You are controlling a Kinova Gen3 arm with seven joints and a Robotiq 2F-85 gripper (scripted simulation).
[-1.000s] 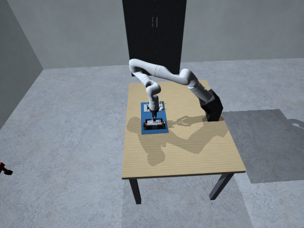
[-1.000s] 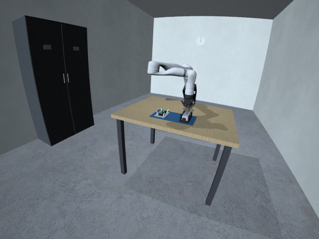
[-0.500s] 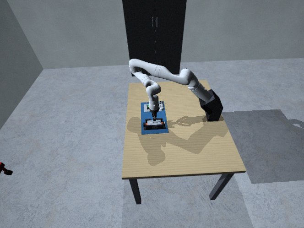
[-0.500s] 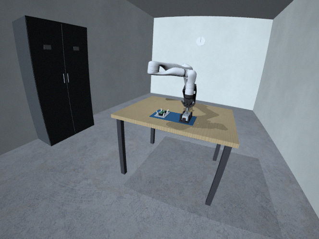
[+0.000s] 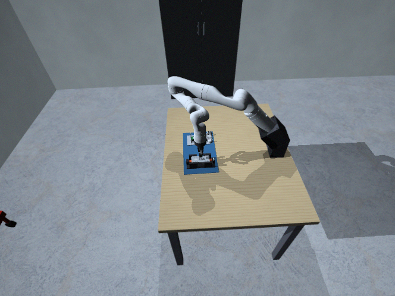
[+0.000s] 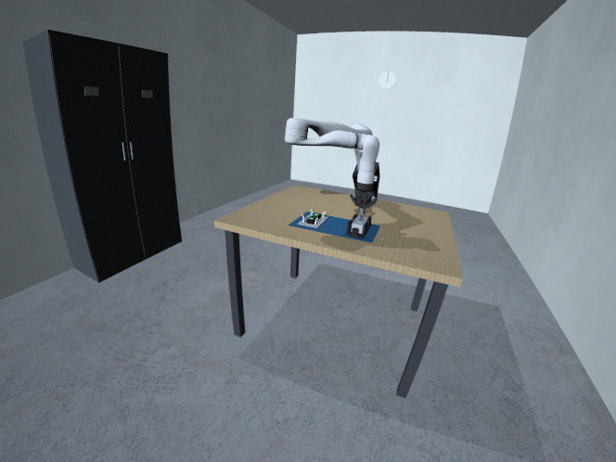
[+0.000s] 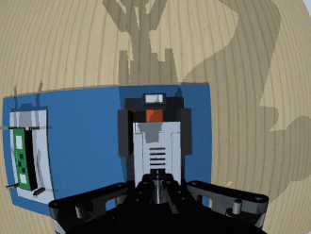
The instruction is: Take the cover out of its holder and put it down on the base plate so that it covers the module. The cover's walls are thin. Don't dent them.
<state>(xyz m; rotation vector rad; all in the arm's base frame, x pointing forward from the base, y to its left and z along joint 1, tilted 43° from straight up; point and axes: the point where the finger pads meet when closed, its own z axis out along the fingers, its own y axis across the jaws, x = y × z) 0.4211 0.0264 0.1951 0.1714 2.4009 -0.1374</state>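
The light grey cover is 6 cm below my hand.
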